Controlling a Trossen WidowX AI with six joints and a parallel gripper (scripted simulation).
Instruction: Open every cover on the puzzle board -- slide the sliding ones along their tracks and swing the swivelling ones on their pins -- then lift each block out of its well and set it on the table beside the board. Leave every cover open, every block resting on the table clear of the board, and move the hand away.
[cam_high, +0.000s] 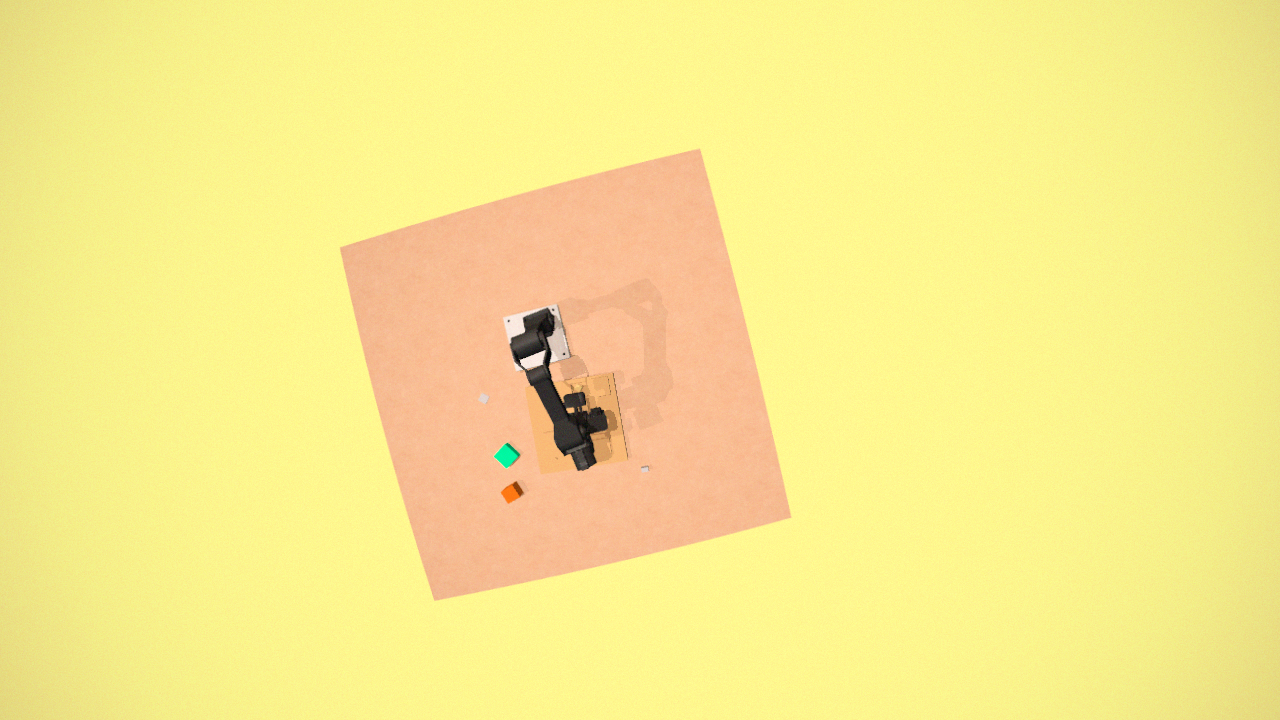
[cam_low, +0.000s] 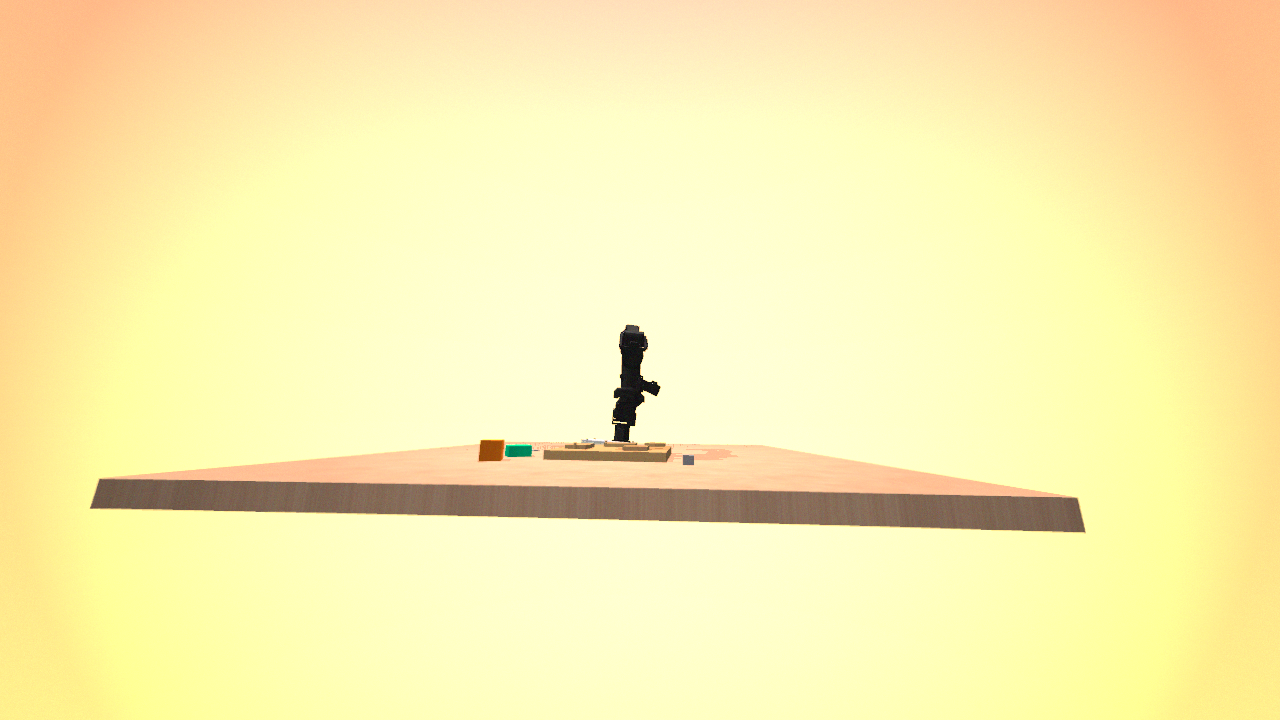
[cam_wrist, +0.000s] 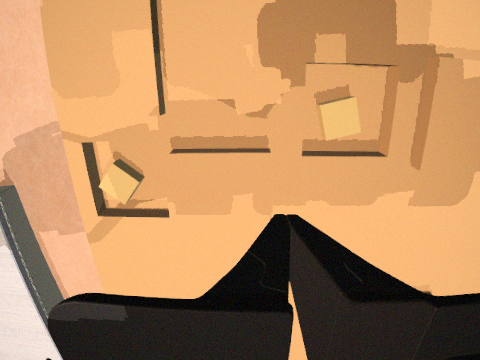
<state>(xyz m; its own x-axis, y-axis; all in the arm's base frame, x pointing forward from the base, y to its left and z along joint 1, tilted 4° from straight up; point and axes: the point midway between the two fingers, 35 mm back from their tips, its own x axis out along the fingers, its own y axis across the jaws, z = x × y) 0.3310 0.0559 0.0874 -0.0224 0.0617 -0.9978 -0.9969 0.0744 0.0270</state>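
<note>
My gripper tip is 10 mm short of the tan puzzle board, 30 mm to the left of it and 60 mm above it. The rest, counted from my gripper tip: grey cube 220 mm ahead, 150 mm to the left, 70 mm below; then green block 70 mm ahead, 290 mm to the right, 70 mm below; then orange block 190 mm ahead, 300 mm to the right, 60 mm below.
</note>
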